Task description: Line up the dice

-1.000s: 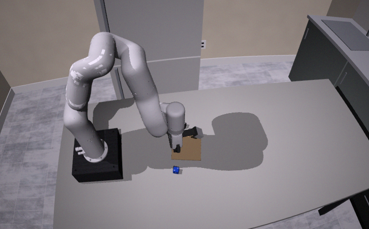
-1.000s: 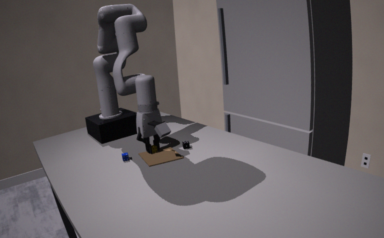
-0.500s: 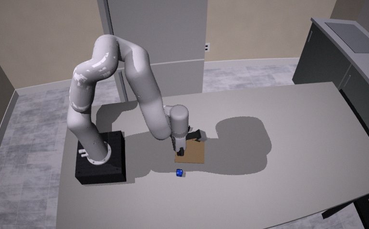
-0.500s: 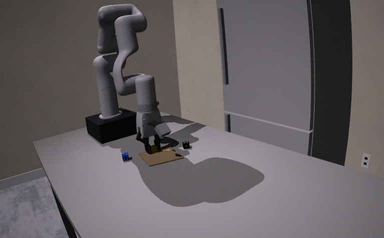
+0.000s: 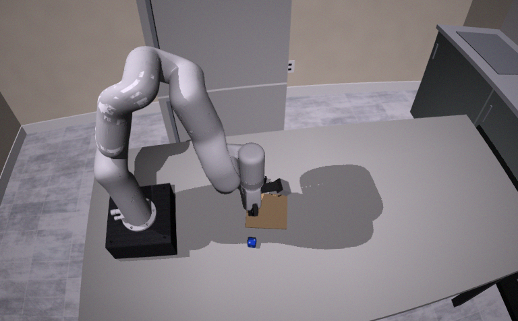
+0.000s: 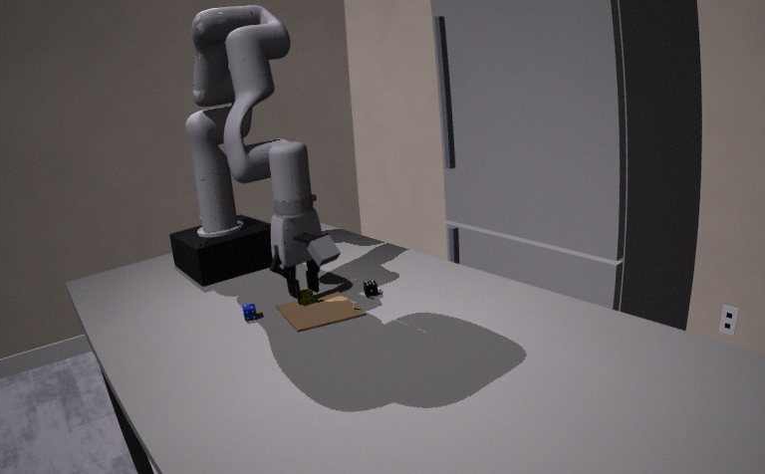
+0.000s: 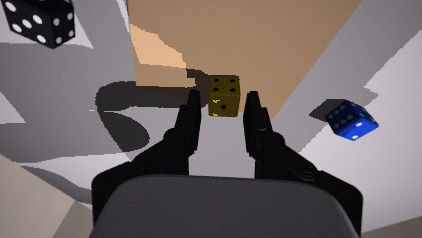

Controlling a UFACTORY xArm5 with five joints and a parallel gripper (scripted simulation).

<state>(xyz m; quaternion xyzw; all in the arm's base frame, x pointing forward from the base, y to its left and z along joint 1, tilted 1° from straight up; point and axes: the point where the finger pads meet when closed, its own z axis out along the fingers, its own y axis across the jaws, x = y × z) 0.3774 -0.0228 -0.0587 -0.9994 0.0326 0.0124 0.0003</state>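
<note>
Now: the yellow die 30 mm below my hand. From my hand the other things lie so: black die 120 mm to the left, 70 mm ahead, 30 mm below; then blue die 120 mm to the right, 30 mm below, 30 mm behind; then mat 50 mm ahead, 40 mm below, 10 mm to the right.
</note>
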